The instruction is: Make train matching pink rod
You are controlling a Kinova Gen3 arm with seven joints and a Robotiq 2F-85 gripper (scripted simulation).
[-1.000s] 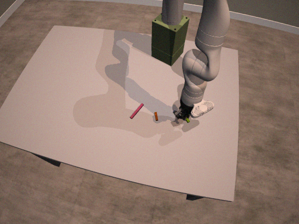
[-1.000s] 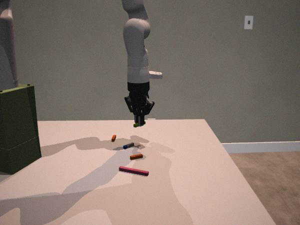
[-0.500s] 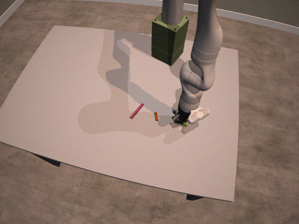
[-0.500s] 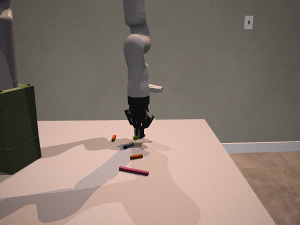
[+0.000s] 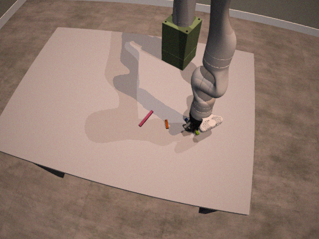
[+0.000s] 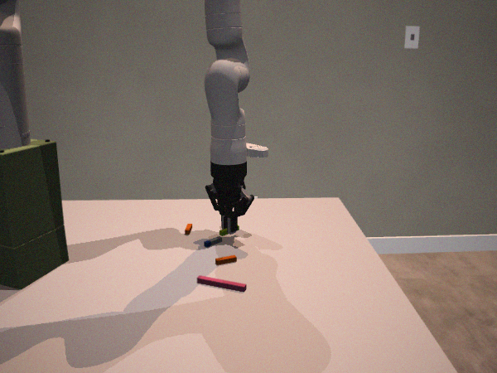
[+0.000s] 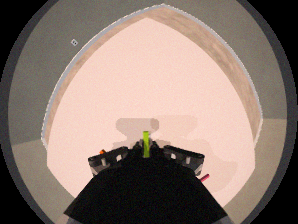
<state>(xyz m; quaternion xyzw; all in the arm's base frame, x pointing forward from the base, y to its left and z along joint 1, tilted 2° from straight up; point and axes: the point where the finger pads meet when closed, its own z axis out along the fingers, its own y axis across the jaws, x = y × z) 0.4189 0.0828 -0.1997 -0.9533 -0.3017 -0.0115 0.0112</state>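
My gripper is now 1 cm above the lime rod. From my hand the other things lie so: grey rod (3 cm below, 3 cm behind, 2 cm to the right); then pink rod (21 cm to the right, 4 cm behind, 3 cm below); then blue rod (5 cm behind, 4 cm to the right, 3 cm below).
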